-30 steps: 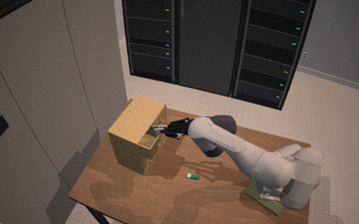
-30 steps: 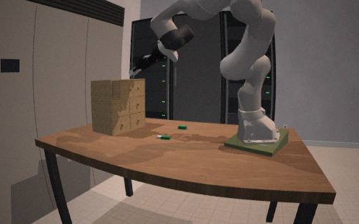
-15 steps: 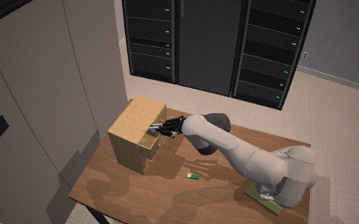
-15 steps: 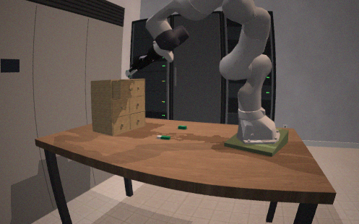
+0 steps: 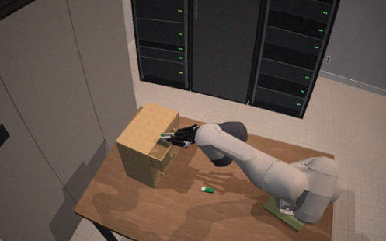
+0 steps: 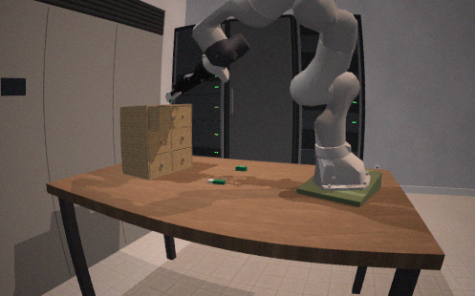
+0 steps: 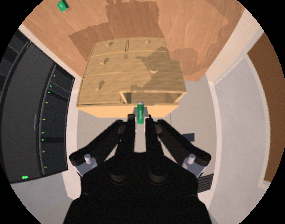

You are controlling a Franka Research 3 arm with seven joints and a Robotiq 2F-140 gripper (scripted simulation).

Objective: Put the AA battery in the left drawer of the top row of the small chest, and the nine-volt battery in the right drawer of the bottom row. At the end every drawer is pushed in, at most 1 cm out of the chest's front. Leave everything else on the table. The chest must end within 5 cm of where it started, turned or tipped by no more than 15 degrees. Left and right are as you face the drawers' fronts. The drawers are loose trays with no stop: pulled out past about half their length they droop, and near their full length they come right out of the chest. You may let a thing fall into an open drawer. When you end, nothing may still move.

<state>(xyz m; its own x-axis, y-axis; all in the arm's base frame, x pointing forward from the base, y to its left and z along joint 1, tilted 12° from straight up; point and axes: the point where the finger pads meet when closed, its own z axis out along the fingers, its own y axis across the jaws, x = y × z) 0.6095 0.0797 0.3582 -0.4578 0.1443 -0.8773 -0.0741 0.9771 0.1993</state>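
The AA battery is 2 cm ahead of my hand and 1 cm below it. Also, from my hand: white-and-green cylinder (34 cm below, 20 cm behind, 2 cm to the right); then nine-volt battery (34 cm below, 27 cm to the right, 16 cm behind).
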